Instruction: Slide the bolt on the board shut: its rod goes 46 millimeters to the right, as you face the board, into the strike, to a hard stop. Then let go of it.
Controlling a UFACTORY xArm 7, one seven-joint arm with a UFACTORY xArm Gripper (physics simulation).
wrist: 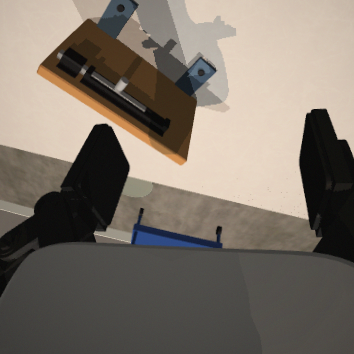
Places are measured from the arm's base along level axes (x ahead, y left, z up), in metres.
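Pixels of known places: gripper, fingertip midpoint: (pixel 205 140).
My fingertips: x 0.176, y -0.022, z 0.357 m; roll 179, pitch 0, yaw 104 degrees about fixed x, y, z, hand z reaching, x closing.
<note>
Ahead of a thing's pixels: the offset from my fingertips to its top centre. "pt": to the spot under its first point. Level surfaces: height alone.
The brown board {dx +0.174, dy -0.130, dz -0.211 m} (pixel 165 95) lies slanted at the upper left of the wrist view, with an orange-lit edge. The bolt's black housing {pt dx +0.160, dy -0.122, dz -0.236 m} (pixel 125 103) runs along it from upper left to lower right. Its silver rod {dx +0.133, dy -0.157, dz -0.241 m} (pixel 105 82) lies in the housing, and a short pale knob {dx +0.134, dy -0.129, dz -0.240 m} (pixel 121 84) stands out near the middle. A separate black block {pt dx +0.099, dy -0.194, dz -0.236 m} (pixel 71 63) sits at the upper left end, with a silver tip showing beyond it. I cannot tell how far the rod sits in the strike. My gripper (pixel 205 140) is open and empty, apart from the knob, its left finger below the board in the picture.
Two blue-grey brackets (pixel 118 17) (pixel 199 75) with holes stick out from the board's upper side. Shadows fall across the board and the pale surface {dz -0.389 m} (pixel 260 100). A blue object (pixel 175 237) with two dark-tipped posts shows at the lower middle, past a grey-brown strip (pixel 200 210).
</note>
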